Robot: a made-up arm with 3 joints. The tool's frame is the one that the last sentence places.
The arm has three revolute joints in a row. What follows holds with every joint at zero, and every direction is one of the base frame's.
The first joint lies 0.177 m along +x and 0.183 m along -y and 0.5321 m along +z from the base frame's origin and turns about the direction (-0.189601, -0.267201, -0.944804).
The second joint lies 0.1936 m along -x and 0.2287 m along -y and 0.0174 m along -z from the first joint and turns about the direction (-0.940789, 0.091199, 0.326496).
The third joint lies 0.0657 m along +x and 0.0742 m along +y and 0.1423 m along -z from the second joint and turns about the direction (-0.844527, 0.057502, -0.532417).
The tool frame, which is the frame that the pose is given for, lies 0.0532 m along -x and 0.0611 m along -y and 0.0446 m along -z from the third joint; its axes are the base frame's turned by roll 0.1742, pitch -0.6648 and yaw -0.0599 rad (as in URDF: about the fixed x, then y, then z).
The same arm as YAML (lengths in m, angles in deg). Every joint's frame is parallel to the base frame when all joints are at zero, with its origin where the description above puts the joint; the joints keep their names.
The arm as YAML. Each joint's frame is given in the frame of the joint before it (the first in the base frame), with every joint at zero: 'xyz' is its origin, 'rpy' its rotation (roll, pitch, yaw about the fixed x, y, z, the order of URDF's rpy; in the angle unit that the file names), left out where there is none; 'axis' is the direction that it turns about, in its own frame. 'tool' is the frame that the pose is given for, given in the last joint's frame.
units:
  length: m
  angle: deg
joints:
  - name: joint 1
    type: revolute
    origin:
      xyz: [0.177, -0.183, 0.5321]
    axis: [-0.189601, -0.267201, -0.944804]
  - name: joint 2
    type: revolute
    origin:
      xyz: [-0.1936, -0.2287, -0.0174]
    axis: [-0.940789, 0.091199, 0.326496]
  - name: joint 3
    type: revolute
    origin:
      xyz: [0.0657, 0.0742, -0.1423]
    axis: [-0.844527, 0.057502, -0.532417]
tool:
  origin:
    xyz: [-0.0532, -0.0611, -0.0446]
    rpy: [9.98, -38.09, -3.43]

